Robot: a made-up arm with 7 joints.
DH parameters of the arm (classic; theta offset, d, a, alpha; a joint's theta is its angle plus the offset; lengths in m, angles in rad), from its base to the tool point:
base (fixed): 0 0.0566 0 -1.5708
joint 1: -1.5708 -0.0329 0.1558 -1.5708
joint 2: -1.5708 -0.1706 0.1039 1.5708
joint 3: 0 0.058 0.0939 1.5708
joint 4: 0 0.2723 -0.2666 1.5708
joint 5: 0 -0.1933 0.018 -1.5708
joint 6: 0 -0.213 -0.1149 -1.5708
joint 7: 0.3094 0 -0.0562 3.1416
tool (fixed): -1.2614 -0.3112 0 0
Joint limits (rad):
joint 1: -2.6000..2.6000
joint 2: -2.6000..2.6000
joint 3: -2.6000..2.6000
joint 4: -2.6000..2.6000
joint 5: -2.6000..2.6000
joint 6: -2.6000..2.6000
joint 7: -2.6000..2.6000
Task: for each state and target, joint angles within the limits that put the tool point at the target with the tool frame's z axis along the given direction. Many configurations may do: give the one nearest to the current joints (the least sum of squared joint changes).
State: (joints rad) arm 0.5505 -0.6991 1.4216 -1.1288 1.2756 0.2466 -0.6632
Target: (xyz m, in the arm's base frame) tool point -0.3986 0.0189 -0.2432 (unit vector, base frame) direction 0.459 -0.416 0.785
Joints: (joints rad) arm 1.4459 -0.6836 1.1325 -1.0254 0.7196 -0.4764 -0.8173
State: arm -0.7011 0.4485 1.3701 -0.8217 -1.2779 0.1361 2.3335
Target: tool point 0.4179 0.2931 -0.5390 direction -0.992 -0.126 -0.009
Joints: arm -1.2930 -0.1374 1.2403 -0.3339 -1.7413 0.1530 2.6000
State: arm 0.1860 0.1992 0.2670 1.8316 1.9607 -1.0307 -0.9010
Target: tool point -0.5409 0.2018 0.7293 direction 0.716 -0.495 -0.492
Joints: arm 0.4802 0.0647 0.5485 2.1296 1.6213 -1.5129 -0.8469
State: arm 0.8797 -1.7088 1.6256 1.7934 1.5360 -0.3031 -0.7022
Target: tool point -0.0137 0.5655 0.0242 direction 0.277 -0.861 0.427
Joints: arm 1.2238 -0.9964 2.4271 2.6000 1.4510 -0.8745 -0.4896
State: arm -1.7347 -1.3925 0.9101 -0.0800 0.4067 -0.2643 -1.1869
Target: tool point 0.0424 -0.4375 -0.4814 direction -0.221 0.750 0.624
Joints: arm -1.7647 -1.4946 0.9162 0.8165 1.1146 -0.4991 -1.1518
